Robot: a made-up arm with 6 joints. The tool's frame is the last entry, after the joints. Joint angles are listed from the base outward.
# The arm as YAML. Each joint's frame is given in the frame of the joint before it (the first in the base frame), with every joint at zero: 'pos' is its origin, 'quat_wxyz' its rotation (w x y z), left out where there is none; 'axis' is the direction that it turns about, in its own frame. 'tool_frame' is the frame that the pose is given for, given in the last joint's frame.
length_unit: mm
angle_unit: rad
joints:
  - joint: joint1
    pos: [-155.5, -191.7, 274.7]
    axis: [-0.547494, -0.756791, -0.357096]
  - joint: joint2
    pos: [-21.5, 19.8, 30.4]
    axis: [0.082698, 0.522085, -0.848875]
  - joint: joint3
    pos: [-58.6, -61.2, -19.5]
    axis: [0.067, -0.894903, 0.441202]
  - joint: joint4
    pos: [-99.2, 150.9, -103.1]
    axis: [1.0, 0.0, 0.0]
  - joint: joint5
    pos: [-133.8, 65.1, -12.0]
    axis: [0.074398, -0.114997, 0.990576]
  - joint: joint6
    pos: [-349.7, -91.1, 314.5]
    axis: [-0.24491, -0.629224, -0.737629]
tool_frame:
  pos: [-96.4, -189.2, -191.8]
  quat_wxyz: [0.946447, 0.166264, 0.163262, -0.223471]
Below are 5 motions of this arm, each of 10 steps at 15 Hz.
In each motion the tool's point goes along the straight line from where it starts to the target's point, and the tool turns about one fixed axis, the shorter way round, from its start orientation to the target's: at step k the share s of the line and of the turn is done. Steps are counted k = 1, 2, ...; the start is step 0. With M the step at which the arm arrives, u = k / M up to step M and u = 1 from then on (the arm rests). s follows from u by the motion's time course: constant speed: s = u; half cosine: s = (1 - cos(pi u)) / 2; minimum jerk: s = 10 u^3 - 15 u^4 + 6 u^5.
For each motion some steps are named. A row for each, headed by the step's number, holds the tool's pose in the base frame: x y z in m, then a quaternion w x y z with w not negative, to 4 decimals.
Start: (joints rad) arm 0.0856 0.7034 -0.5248 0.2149 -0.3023 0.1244
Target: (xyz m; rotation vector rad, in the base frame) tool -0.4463 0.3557 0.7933 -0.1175 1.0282 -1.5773
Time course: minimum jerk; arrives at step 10
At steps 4, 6, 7, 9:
4: -0.4992 0.3300 0.7863 0.5368 0.1120 0.3855 -0.7421
6: -0.4709 0.3438 0.7901 0.5663 0.0252 0.4172 -0.7104
7: -0.4589 0.3496 0.7916 0.5770 -0.0116 0.4293 -0.6947
9: -0.4470 0.3554 0.7932 0.5867 -0.0484 0.4406 -0.6778

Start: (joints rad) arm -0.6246 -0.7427 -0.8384 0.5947 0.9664 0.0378
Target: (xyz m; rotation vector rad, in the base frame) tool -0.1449 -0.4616 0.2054 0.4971 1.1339 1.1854
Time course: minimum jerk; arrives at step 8
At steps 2, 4, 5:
2: -0.3993 -0.6305 0.1146 0.6682 0.4462 0.4711 0.3640
4: -0.2868 -0.5558 0.1548 0.6687 0.3491 0.4886 0.4385
5: -0.2230 -0.5134 0.1775 0.6644 0.2916 0.4952 0.4778

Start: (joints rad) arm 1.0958 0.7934 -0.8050 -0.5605 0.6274 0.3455
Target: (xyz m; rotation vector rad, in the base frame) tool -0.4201 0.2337 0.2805 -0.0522 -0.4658 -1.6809
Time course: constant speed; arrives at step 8
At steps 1, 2, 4, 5, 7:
1: -0.5138 0.2108 0.4154 0.7412 0.0802 0.0768 -0.6621
2: -0.5005 0.2141 0.3961 0.7317 0.0657 0.0364 -0.6774
4: -0.4737 0.2206 0.3576 0.7082 0.0364 -0.0445 -0.7037
5: -0.4603 0.2239 0.3383 0.6941 0.0216 -0.0848 -0.7146
7: -0.4335 0.2304 0.2998 0.6614 -0.0081 -0.1649 -0.7316

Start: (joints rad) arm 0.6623 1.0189 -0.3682 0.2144 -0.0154 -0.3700
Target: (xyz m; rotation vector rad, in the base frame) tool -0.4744 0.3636 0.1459 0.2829 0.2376 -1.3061
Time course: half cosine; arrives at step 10
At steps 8, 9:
8: -0.4807 0.3738 0.1695 0.7687 0.1647 0.1186 -0.6066
9: -0.4760 0.3662 0.1520 0.7760 0.1395 0.1121 -0.6048

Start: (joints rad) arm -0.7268 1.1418 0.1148 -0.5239 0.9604 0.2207
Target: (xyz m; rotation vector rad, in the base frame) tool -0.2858 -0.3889 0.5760 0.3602 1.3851 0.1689
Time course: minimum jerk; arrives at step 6
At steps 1, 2, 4, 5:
1: -0.2565 -0.3745 0.7373 0.7381 0.0966 0.6635 -0.0751
2: -0.2618 -0.3771 0.7081 0.7421 0.1093 0.6596 -0.0475
4: -0.2794 -0.3858 0.6111 0.7504 0.1504 0.6421 0.0442
5: -0.2847 -0.3884 0.5819 0.7513 0.1625 0.6356 0.0717

